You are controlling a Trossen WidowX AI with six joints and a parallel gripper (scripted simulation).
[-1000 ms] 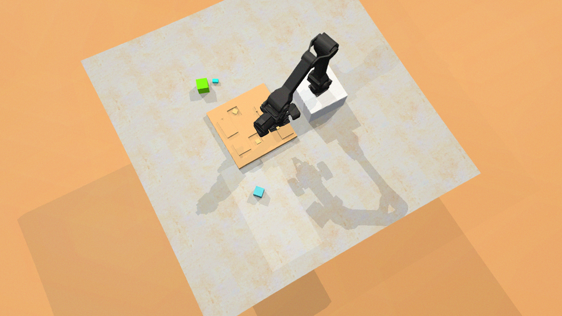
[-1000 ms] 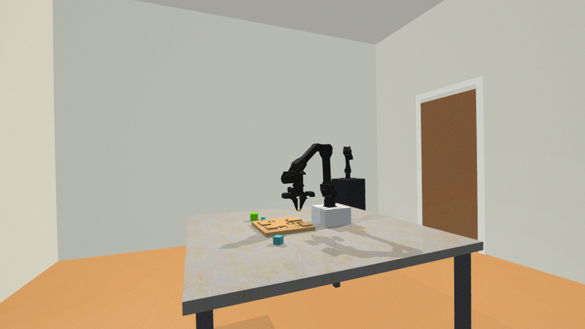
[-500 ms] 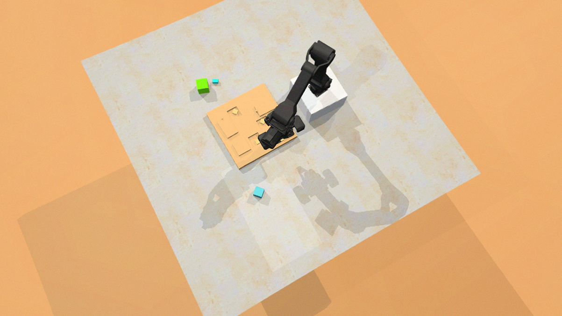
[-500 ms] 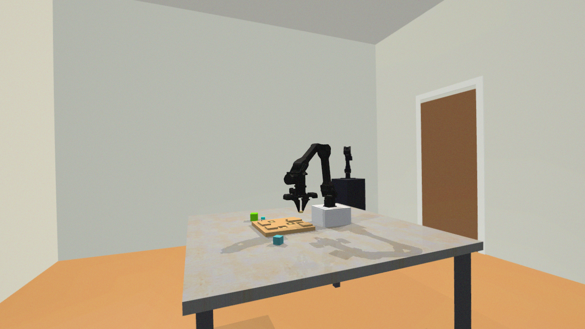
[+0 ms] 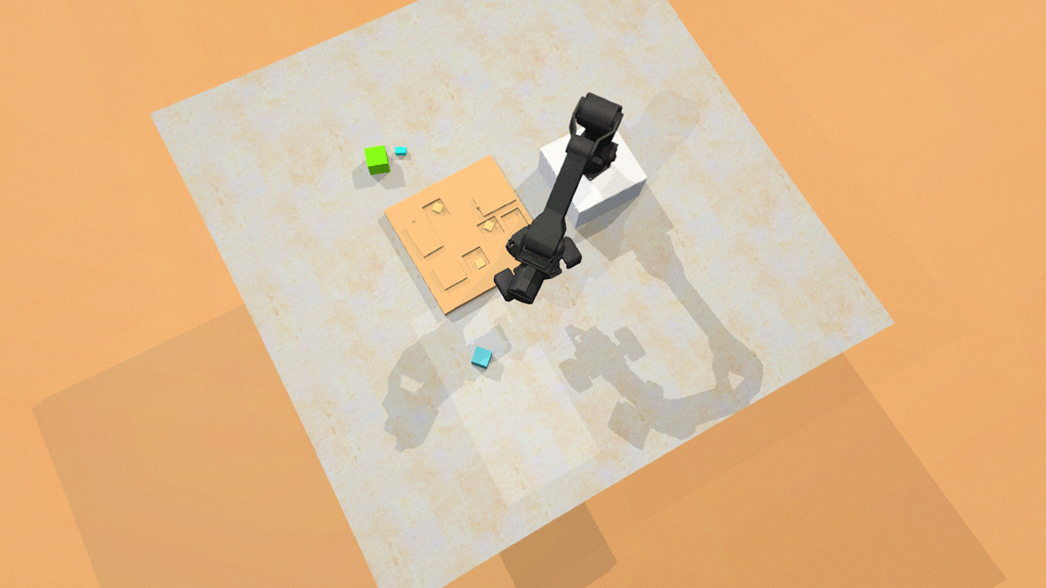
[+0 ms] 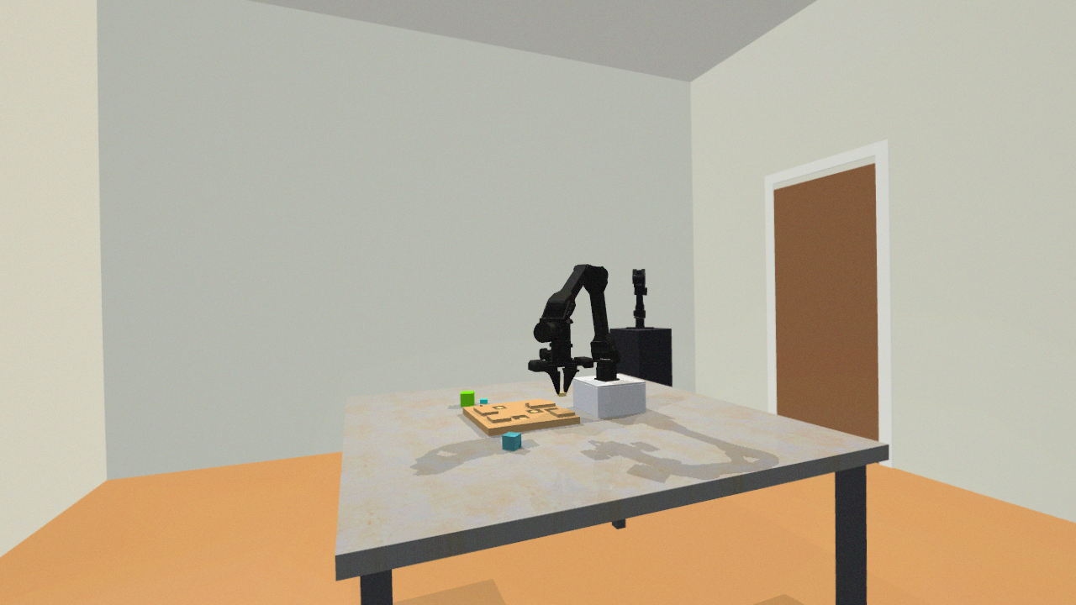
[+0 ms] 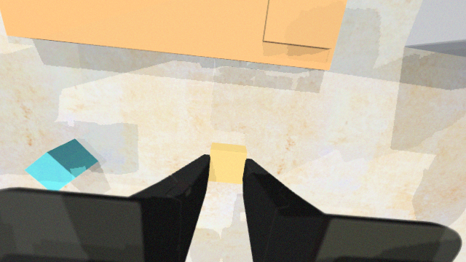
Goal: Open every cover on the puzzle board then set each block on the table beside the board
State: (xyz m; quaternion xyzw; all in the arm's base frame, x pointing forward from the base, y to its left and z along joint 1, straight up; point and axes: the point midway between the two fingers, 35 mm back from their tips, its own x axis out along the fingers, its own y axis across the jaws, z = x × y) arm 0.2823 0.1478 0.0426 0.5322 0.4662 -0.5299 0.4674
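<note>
My gripper tip is 190 mm to the left of the tan puzzle board, 90 mm above it and 30 mm short of it. Round my gripper tip: small cyan block (480 mm to the right, 100 mm below, 40 mm ahead); green cube (490 mm to the right, 100 mm ahead, 90 mm below); cyan cube (190 mm ahead, 90 mm below, 50 mm to the left).
</note>
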